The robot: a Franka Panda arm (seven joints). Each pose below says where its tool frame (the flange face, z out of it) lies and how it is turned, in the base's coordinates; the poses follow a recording.
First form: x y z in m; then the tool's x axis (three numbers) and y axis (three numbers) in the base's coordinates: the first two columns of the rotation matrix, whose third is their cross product.
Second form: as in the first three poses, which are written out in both.
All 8 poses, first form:
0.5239 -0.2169 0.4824 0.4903 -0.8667 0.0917 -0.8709 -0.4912 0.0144
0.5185 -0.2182 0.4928 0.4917 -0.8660 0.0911 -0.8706 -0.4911 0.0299
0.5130 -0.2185 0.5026 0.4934 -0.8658 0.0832 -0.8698 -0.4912 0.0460
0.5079 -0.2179 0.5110 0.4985 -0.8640 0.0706 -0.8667 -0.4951 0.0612
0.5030 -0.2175 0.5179 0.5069 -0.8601 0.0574 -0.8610 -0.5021 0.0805
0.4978 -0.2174 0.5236 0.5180 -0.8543 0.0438 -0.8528 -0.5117 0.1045
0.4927 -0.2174 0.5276 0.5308 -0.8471 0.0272 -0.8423 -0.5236 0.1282
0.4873 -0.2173 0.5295 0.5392 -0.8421 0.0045 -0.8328 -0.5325 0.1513
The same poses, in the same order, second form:
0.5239 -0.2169 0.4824; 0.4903 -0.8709 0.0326; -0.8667 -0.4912 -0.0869; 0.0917 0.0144 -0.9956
0.5185 -0.2182 0.4928; 0.4917 -0.8706 0.0188; -0.8660 -0.4911 -0.0940; 0.0911 0.0299 -0.9954
0.5130 -0.2185 0.5026; 0.4934 -0.8698 0.0010; -0.8658 -0.4912 -0.0951; 0.0832 0.0460 -0.9954
0.5079 -0.2179 0.5110; 0.4985 -0.8667 -0.0179; -0.8640 -0.4951 -0.0917; 0.0706 0.0612 -0.9956
0.5030 -0.2175 0.5179; 0.5069 -0.8610 -0.0404; -0.8601 -0.5021 -0.0902; 0.0574 0.0805 -0.9951
0.4978 -0.2174 0.5236; 0.5180 -0.8528 -0.0669; -0.8543 -0.5117 -0.0915; 0.0438 0.1045 -0.9936
0.4927 -0.2174 0.5276; 0.5308 -0.8423 -0.0944; -0.8471 -0.5236 -0.0910; 0.0272 0.1282 -0.9914
0.4873 -0.2173 0.5295; 0.5392 -0.8328 -0.1250; -0.8421 -0.5325 -0.0853; 0.0045 0.1513 -0.9884

